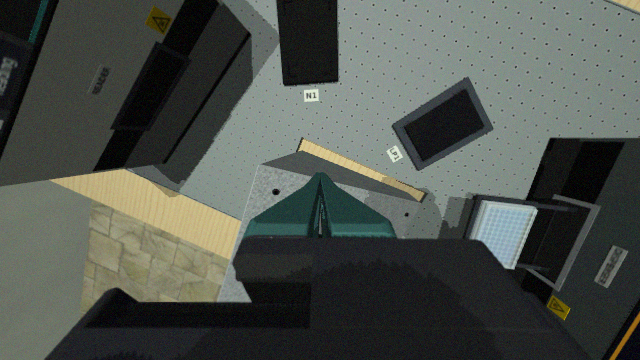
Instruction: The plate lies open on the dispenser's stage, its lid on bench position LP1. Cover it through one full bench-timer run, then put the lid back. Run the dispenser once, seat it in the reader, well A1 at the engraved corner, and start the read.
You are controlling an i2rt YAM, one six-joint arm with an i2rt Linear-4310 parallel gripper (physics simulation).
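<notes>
The plate, pale blue with a fine well grid and a white rim, lies on the dispenser's stage at the right; its lower part is hidden behind the gripper body. The dispenser is the dark housing at the right edge. At the LP1 label lies a dark grey rectangular frame with a black middle. I cannot tell whether a clear lid lies in it or on the plate. The reader stands at the left. My gripper is shut and empty, its tips left of the plate. The bench timer does not show.
A black rectangular nest is at the top, by the N1 label. A grey block with a wooden strip along its far side lies under the fingers. A wooden bench edge and stone floor are at lower left.
</notes>
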